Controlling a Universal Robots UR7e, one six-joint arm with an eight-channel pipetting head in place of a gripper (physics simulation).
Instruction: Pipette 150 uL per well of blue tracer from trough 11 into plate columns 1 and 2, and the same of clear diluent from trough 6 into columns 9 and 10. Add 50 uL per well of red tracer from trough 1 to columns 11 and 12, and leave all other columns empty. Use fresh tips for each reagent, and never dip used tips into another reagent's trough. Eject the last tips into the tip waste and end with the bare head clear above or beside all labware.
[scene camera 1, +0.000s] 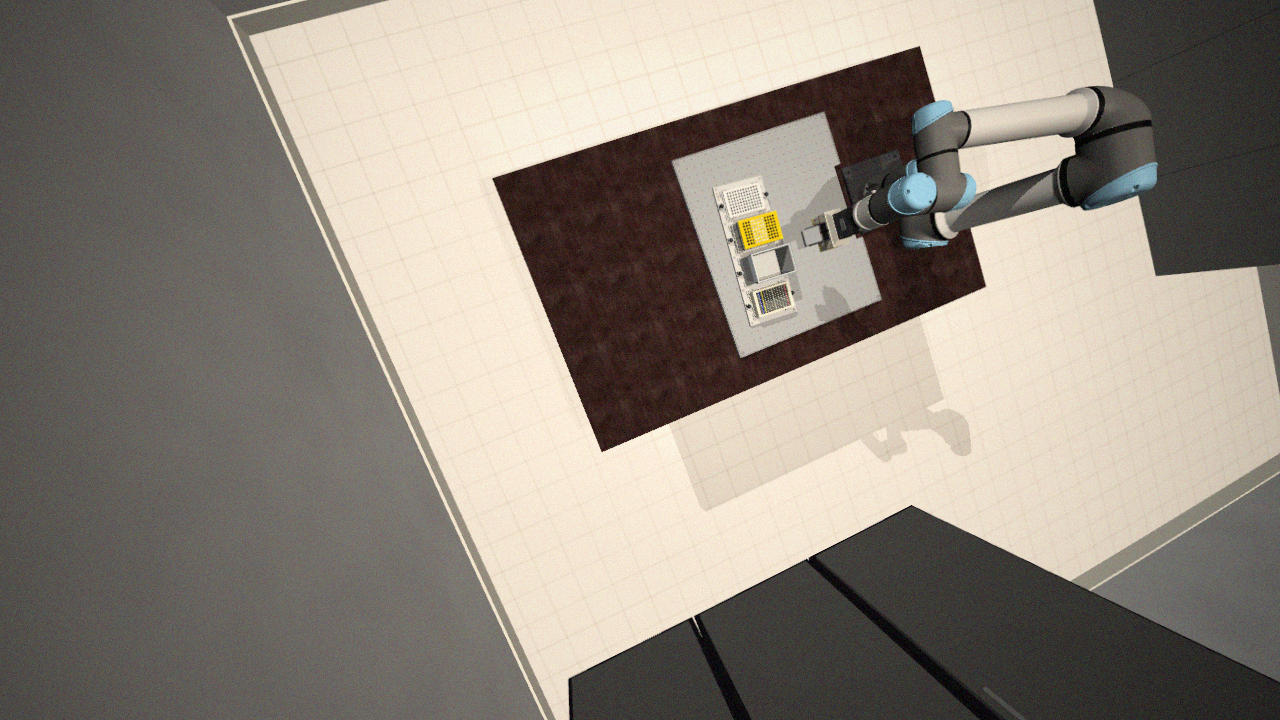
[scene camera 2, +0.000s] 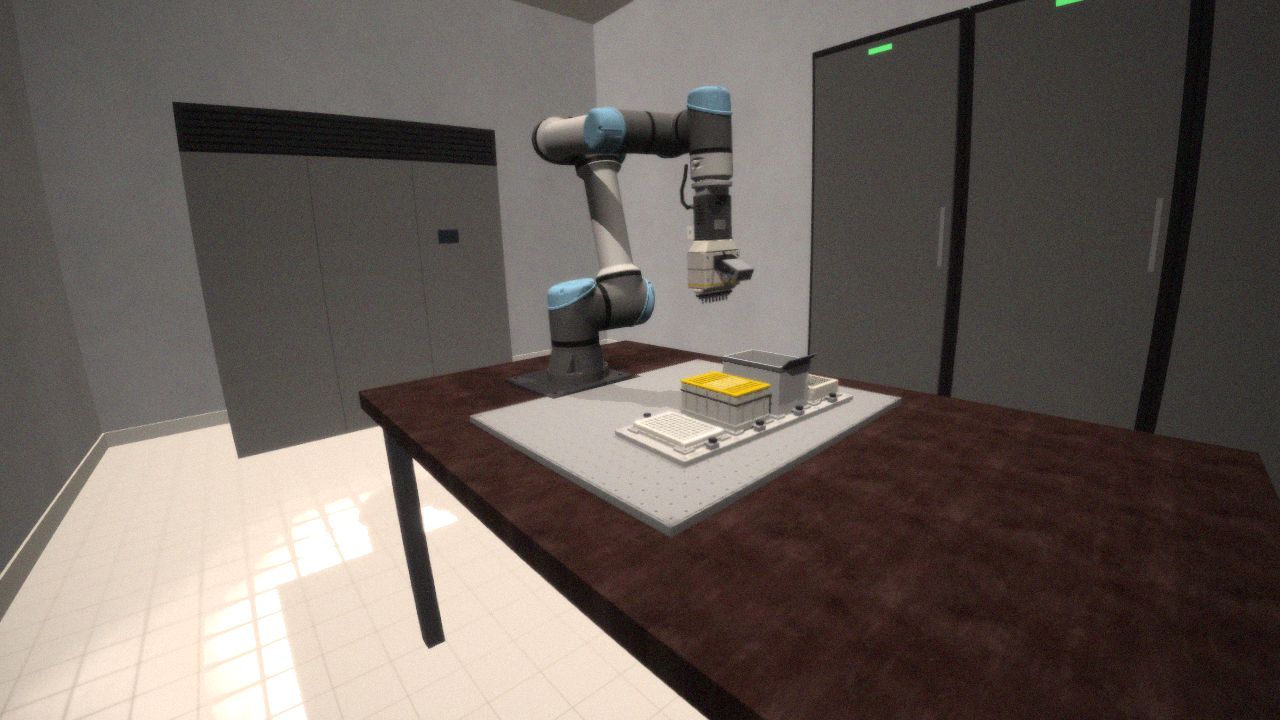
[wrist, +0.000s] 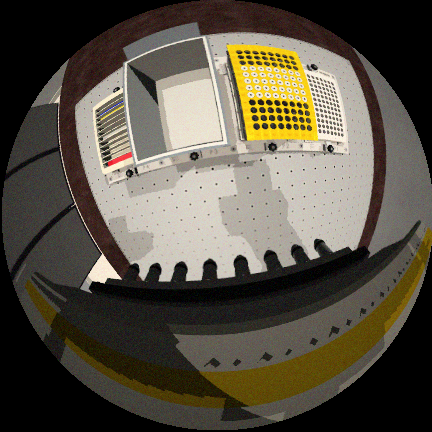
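Observation:
My pipetting head (scene camera 1: 830, 231) (scene camera 2: 714, 297) (wrist: 241, 265) hangs high above the pegboard, beside the labware row. Its nozzles are bare and hold no tips. The yellow tip rack (scene camera 1: 759, 230) (scene camera 2: 726, 385) (wrist: 275, 100) has pale tips in several middle rows in the wrist view, with dark empty holes above and below. The white plate (scene camera 1: 743, 198) (scene camera 2: 675, 428) (wrist: 327, 105) sits beside it; its well contents are too small to tell. The trough block (scene camera 1: 772, 300) (scene camera 2: 822, 387) (wrist: 112, 132) shows a blue, a yellow and a red strip, and is partly hidden by the grey waste bin (scene camera 2: 765, 385) (wrist: 142, 120).
The labware stands in one row on a pale carrier with black knobs, on the grey pegboard (scene camera 1: 832, 277) (scene camera 2: 608, 474) (wrist: 200, 200). The waste bin is tall-walled, between rack and troughs. The dark table (scene camera 1: 581, 295) (scene camera 2: 984, 537) lies beneath. Dark cabinets (scene camera 2: 877, 223) stand behind.

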